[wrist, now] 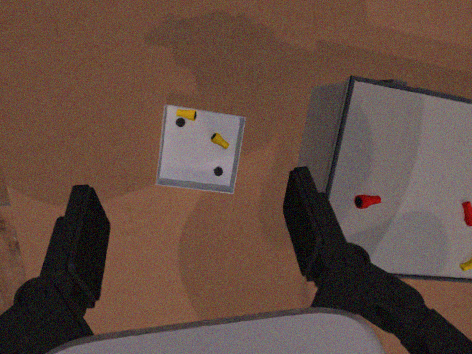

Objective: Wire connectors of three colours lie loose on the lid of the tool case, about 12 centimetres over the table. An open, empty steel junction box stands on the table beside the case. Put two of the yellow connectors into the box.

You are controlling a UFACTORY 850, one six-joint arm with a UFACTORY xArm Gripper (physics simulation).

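Note:
The open steel junction box [199,186] stands on the table left of the case. Inside it lie two yellow connectors: one yellow connector [186,114] at its top left wall, and another yellow connector [220,140] right of the middle. A third yellow connector [466,265] lies on the lid of the tool case [385,150], cut by the right edge of the view. My gripper [196,195] is open and empty, above the table; in the view its fingertips are below the box, the right one close to the case's left edge.
A red connector [367,201] lies on the lid's left part. Another red connector [467,214] lies at the right edge of the view. Two dark round spots show on the box floor. The brown table top [100,100] surrounds the box, with shadows across it.

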